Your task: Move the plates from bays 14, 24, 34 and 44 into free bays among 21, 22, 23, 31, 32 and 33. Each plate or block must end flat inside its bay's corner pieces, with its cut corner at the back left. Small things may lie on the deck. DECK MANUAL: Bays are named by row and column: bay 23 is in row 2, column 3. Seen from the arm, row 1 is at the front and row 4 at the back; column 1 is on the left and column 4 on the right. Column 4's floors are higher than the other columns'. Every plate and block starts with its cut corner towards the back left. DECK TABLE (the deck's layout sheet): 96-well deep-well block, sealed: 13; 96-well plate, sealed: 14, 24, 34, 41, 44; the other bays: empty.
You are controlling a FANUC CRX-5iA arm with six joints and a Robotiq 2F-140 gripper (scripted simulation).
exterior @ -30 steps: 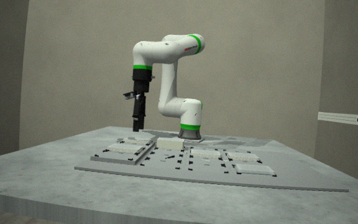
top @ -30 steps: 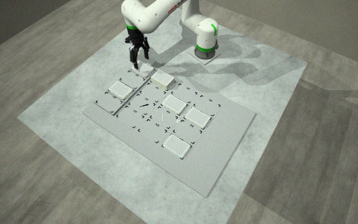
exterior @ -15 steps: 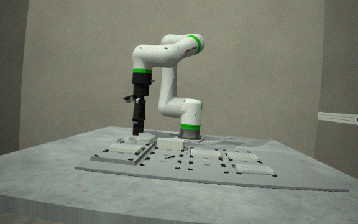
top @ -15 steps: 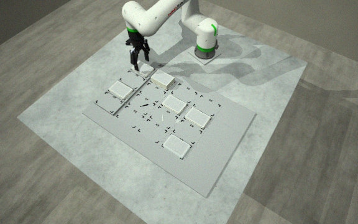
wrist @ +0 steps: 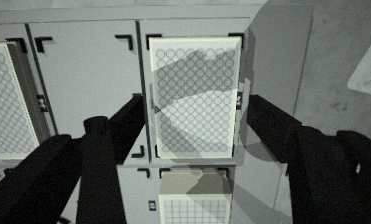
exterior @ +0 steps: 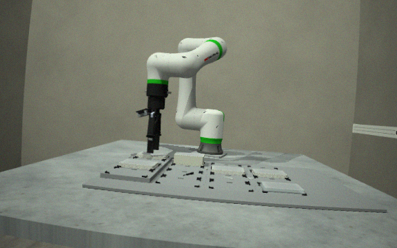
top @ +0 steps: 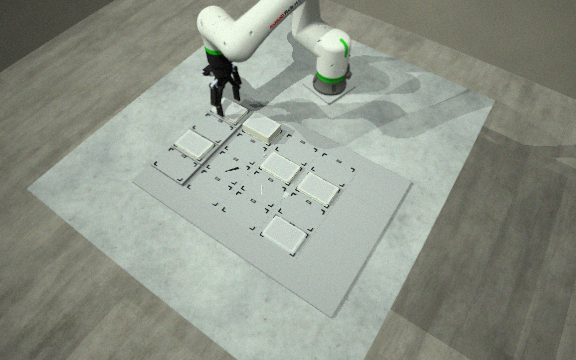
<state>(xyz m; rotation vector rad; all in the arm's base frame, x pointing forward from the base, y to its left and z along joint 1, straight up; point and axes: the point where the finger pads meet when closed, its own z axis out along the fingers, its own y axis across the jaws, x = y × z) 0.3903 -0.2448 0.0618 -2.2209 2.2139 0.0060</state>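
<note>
My hand is 16 cm to the right of the sealed deep-well block and 4 cm above it. Also, from my hand: plate: 49 cm to the left, 32 cm ahead, 6 cm below; then white tip: 33 cm to the left, 22 cm ahead, 6 cm below; then thin black stick: 21 cm ahead, 18 cm to the left, 6 cm below.
</note>
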